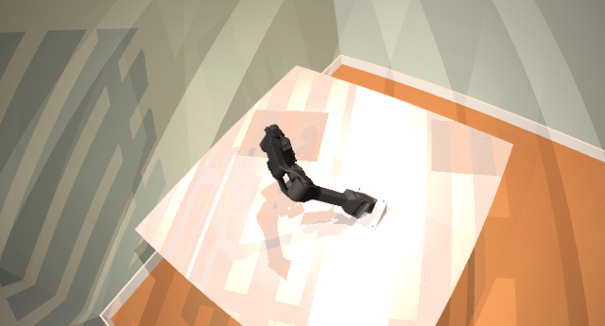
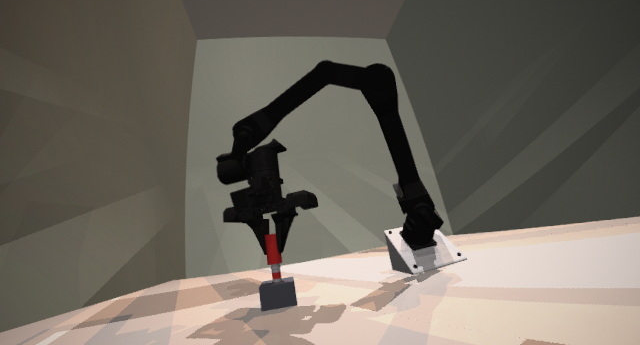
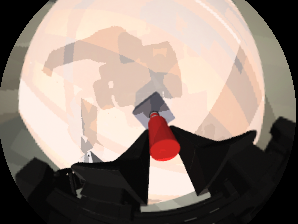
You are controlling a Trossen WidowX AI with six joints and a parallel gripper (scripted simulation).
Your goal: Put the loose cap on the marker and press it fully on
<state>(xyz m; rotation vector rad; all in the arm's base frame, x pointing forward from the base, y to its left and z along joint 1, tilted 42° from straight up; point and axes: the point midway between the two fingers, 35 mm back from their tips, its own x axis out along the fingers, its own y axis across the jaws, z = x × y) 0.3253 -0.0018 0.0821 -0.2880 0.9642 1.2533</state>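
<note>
My gripper tip is 10 mm below the red cap. Round my gripper tip: dark grey holder block (70 mm below).
</note>
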